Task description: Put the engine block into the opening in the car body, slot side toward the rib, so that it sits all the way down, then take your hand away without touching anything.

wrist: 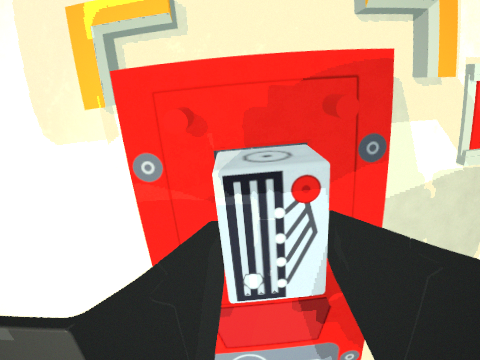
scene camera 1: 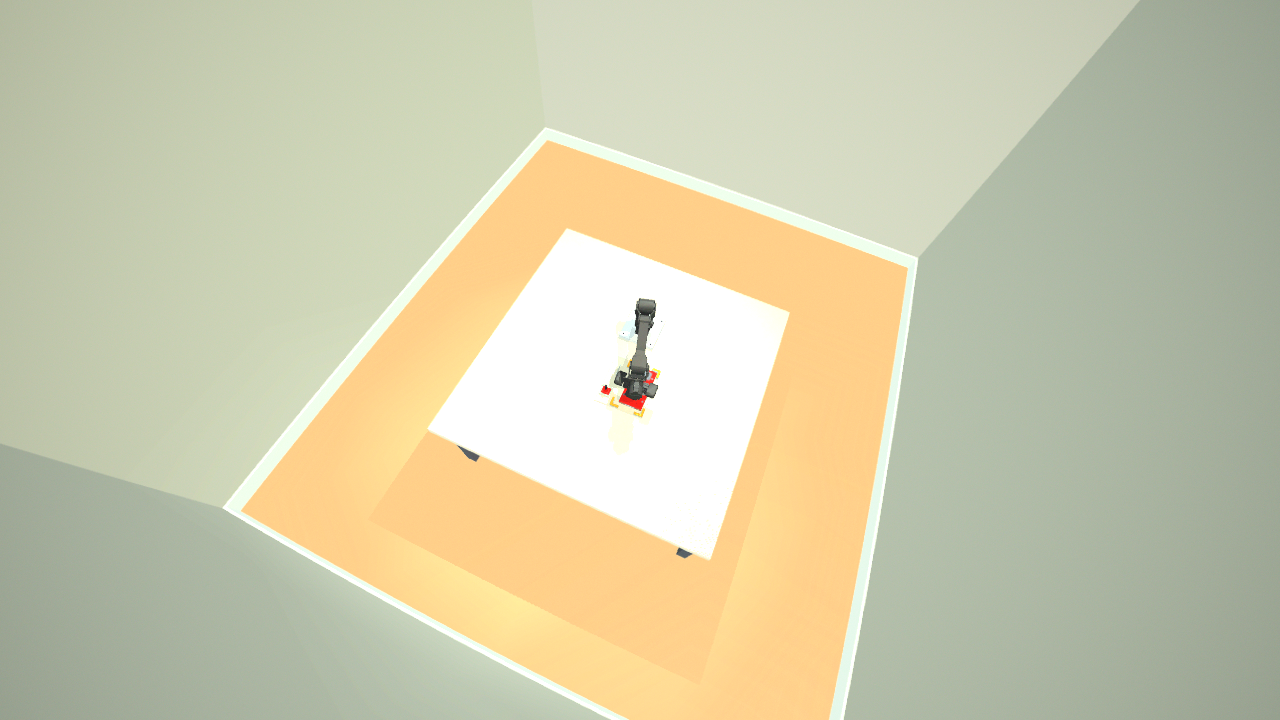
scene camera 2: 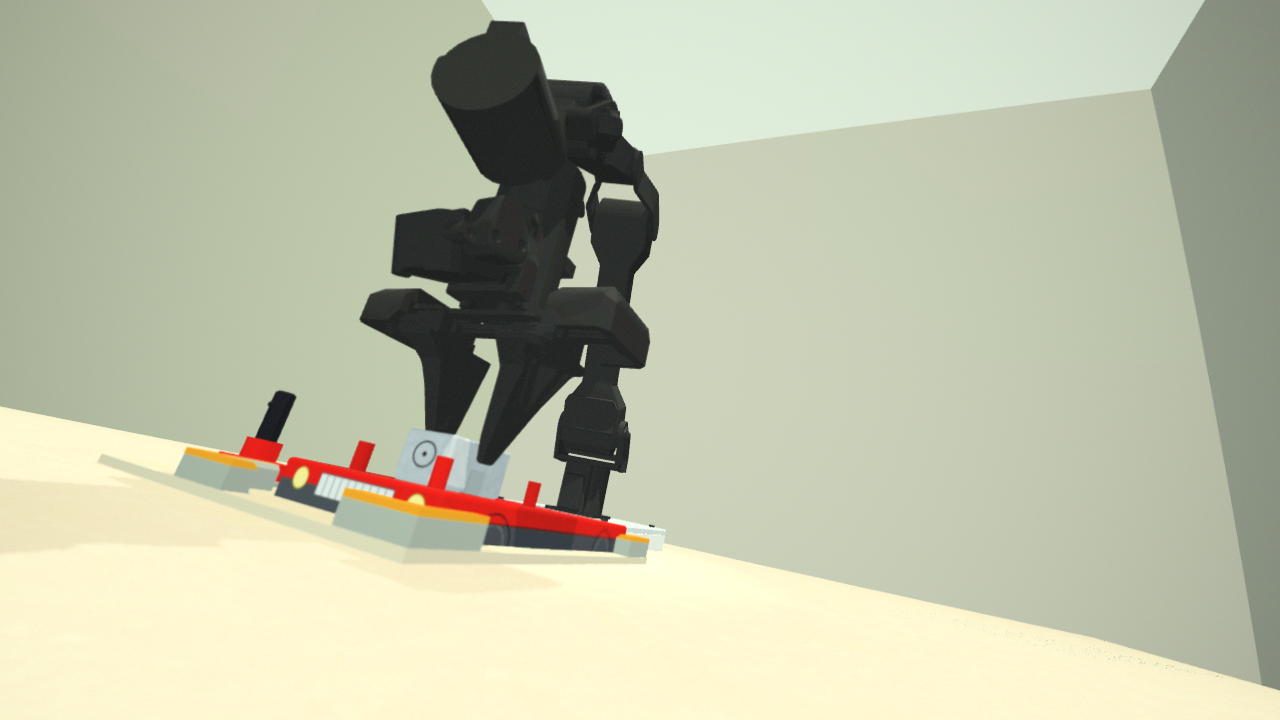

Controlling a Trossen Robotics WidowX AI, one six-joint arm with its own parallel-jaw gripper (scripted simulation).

Observation:
My gripper holds an engine block.
My gripper also shows in the wrist view.

